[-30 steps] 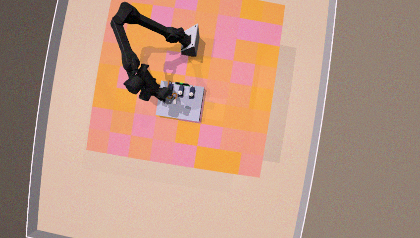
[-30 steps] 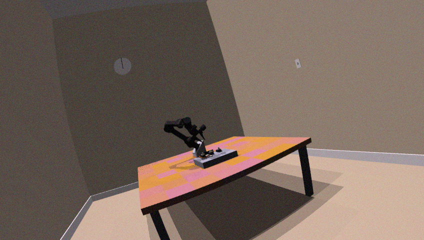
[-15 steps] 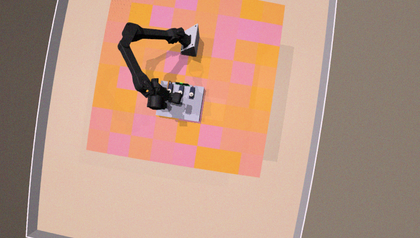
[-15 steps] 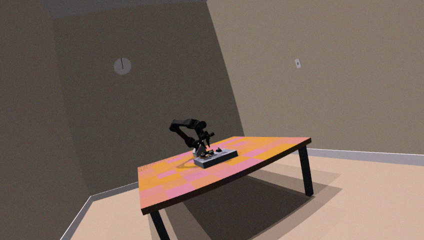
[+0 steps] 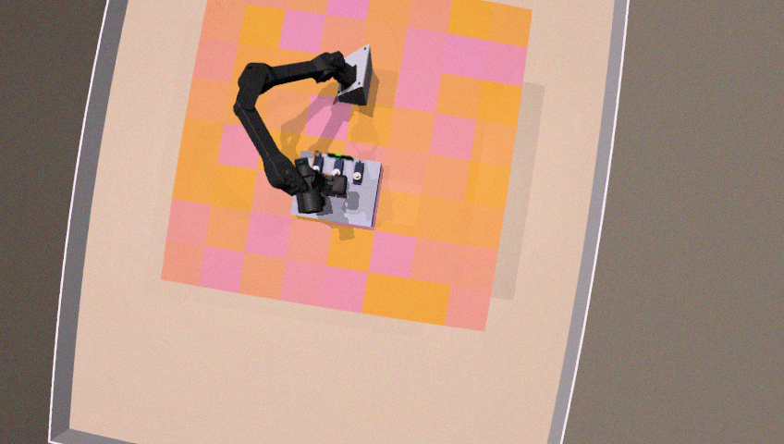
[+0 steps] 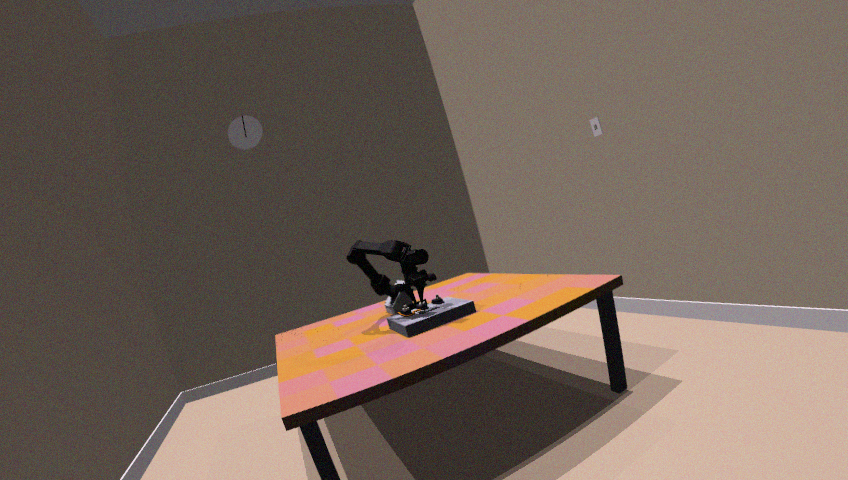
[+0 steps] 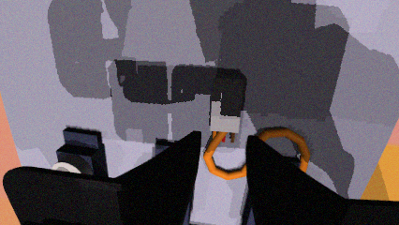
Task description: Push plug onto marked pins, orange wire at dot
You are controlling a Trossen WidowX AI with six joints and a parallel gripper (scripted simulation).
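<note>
The grey printed holder is 40 mm ahead of my gripper tip, 30 mm to the left of it and 60 mm below it. Round my gripper tip: green band 110 mm behind, 50 mm to the left, 10 mm below; black header strip 110 mm behind, 50 mm to the left, 30 mm below; dot 110 mm behind, 50 mm to the left, 10 mm below.
</note>
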